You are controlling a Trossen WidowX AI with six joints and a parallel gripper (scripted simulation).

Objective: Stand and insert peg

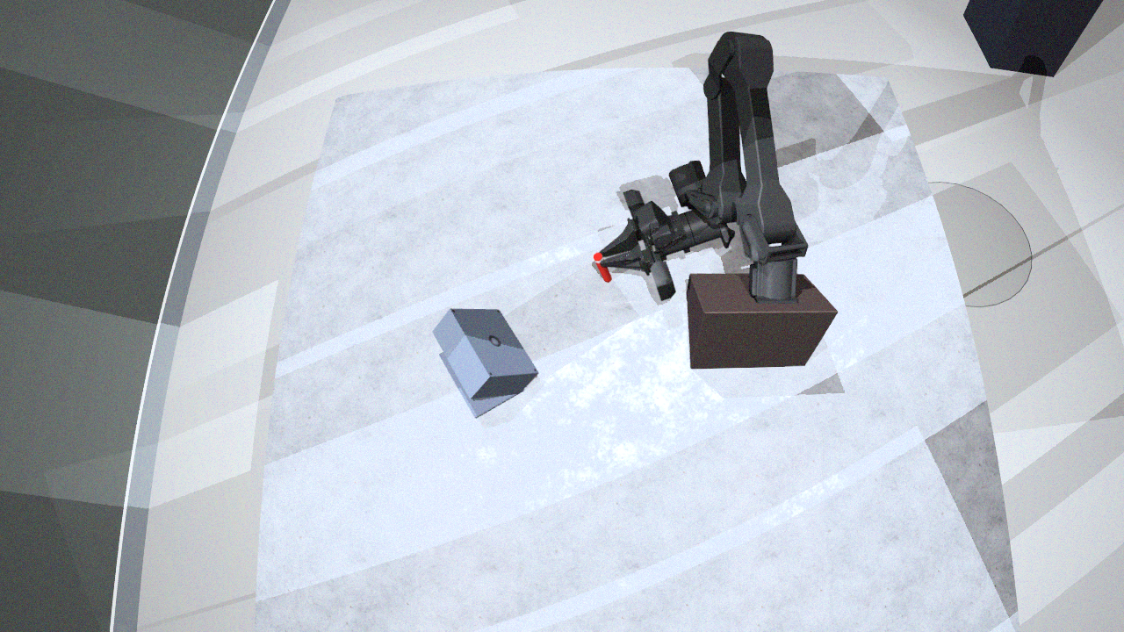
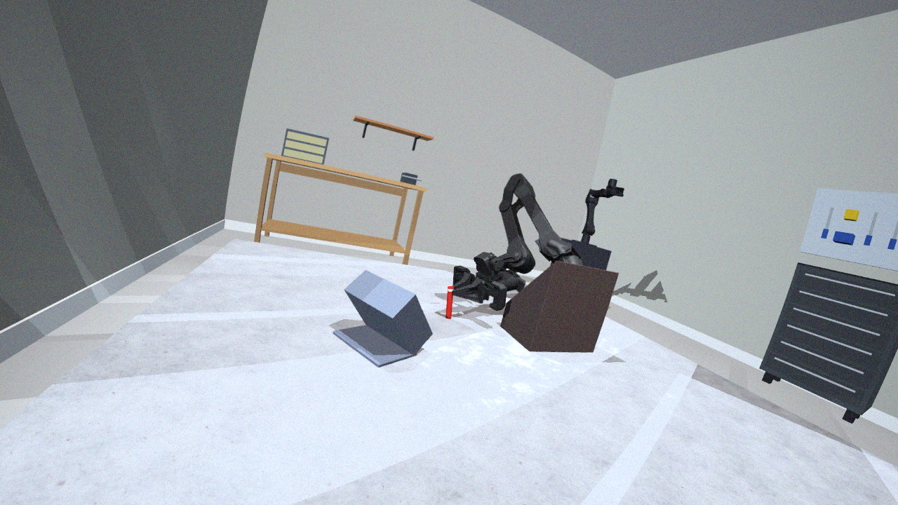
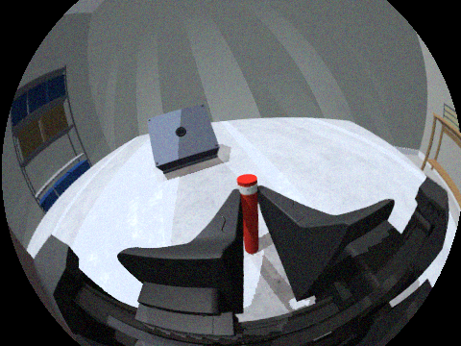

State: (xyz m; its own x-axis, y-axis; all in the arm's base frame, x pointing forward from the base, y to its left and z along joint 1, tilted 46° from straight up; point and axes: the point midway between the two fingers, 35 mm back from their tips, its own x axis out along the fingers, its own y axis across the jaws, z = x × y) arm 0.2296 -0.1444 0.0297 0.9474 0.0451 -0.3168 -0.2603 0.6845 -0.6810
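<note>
The red peg lies 1 cm below my gripper tip. The rest, counted from my gripper tip: sloped panel (17 cm ahead, 16 cm to the left, 1 cm below).
</note>
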